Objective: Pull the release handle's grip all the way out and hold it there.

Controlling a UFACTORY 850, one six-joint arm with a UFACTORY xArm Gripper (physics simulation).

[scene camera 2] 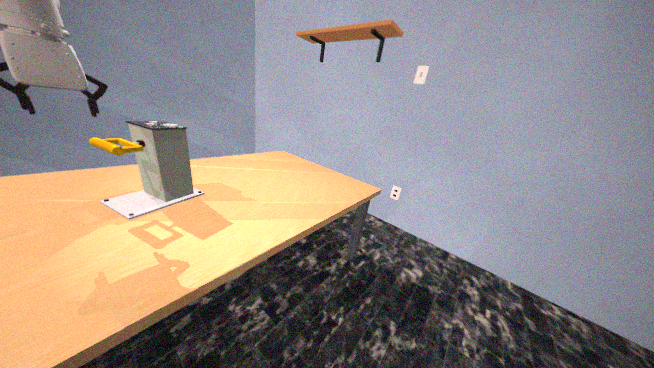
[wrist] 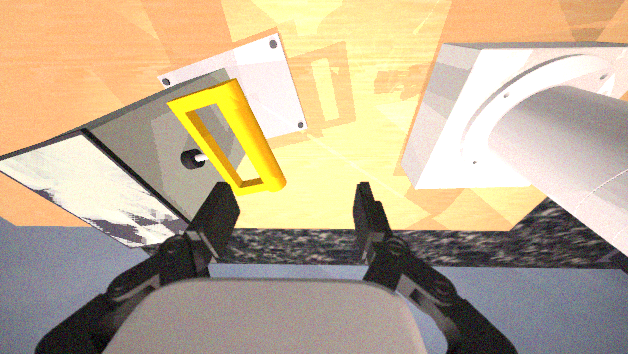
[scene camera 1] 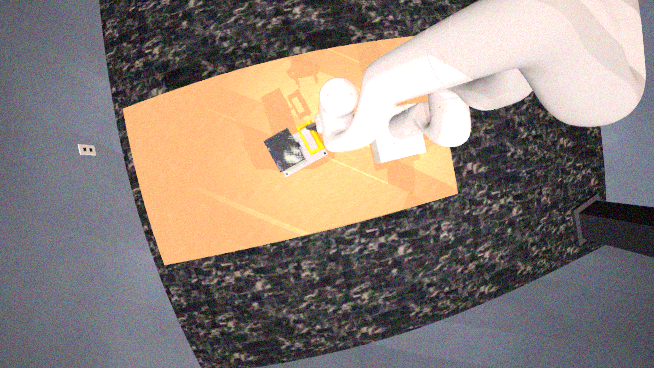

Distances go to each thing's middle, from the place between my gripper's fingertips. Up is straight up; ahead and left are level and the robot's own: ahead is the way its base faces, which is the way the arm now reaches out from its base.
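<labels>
You'd find the base plate (scene camera 2: 136, 204) 29 cm below my hand, and it's 15 cm ahead of my hand as well.
</labels>
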